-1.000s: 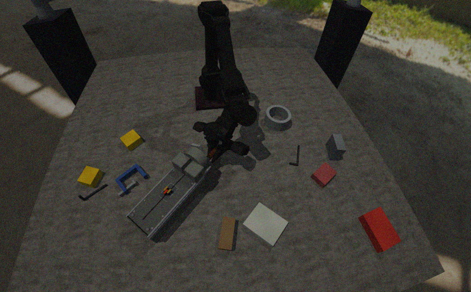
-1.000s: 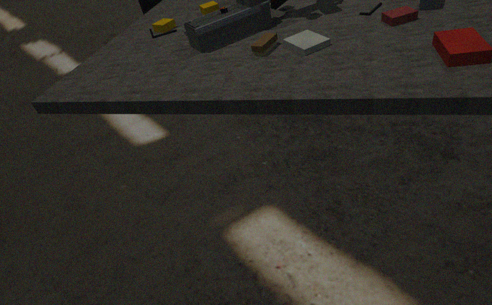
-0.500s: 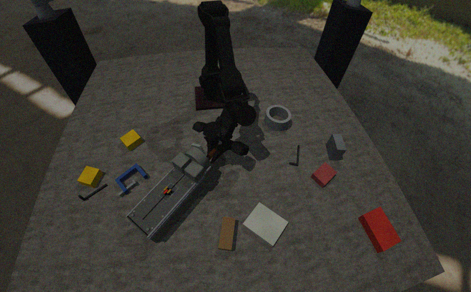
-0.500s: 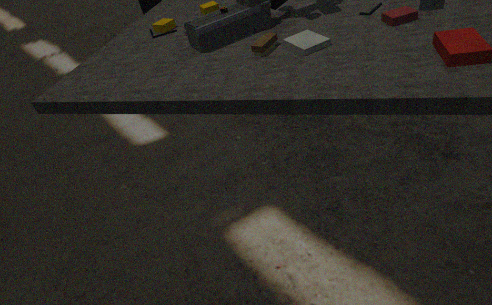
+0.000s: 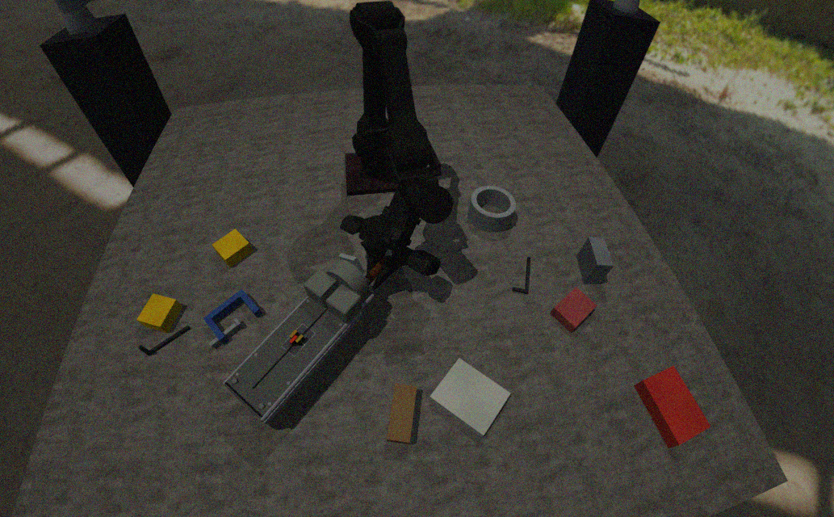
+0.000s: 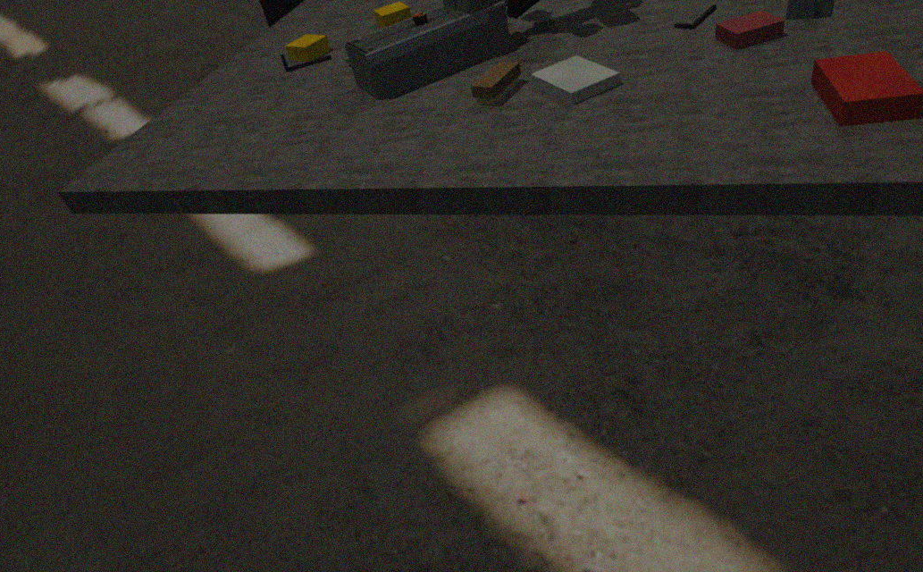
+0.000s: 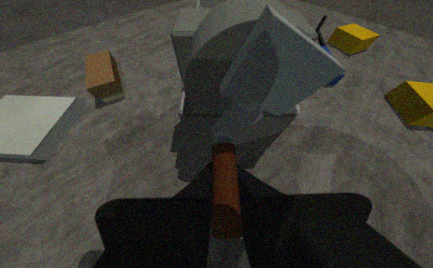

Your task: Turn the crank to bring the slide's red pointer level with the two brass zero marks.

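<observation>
My gripper tip is now 30 mm below the brown crank handle, 20 mm past it and 10 mm to the right of it. From my gripper tip the other things lie so: white plate (210 mm ahead, 150 mm to the left, 20 mm below); red pointer (120 mm to the right, 120 mm ahead, 50 mm above); brown block (230 mm ahead, 40 mm to the left, 20 mm below).
</observation>
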